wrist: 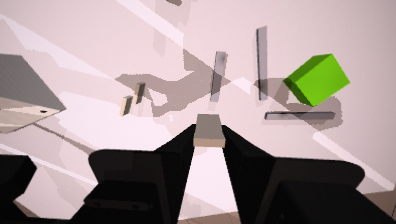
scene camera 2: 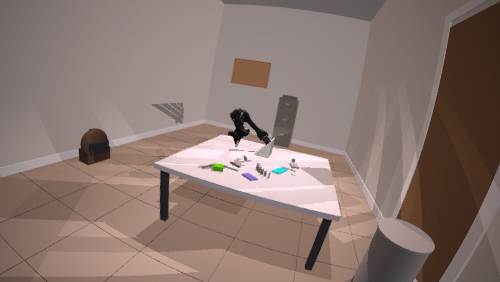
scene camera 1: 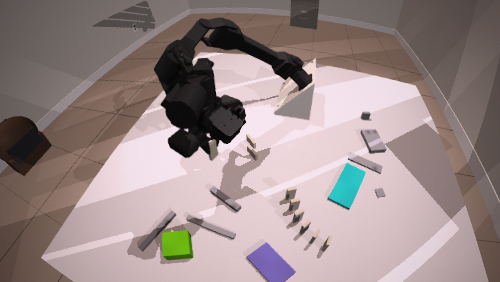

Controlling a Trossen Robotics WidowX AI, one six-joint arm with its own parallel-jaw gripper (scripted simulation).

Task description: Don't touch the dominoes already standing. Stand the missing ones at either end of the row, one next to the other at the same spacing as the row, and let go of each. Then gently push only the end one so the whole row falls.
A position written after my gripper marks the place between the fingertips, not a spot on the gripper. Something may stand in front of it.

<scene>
My gripper (scene camera 1: 212, 150) holds a domino (wrist: 208, 133). I also see a cyan slab (scene camera 1: 346, 188).
My gripper is seen too in the wrist view (wrist: 208, 128). The wrist view does not show the cyan slab: it is out of frame.
</scene>
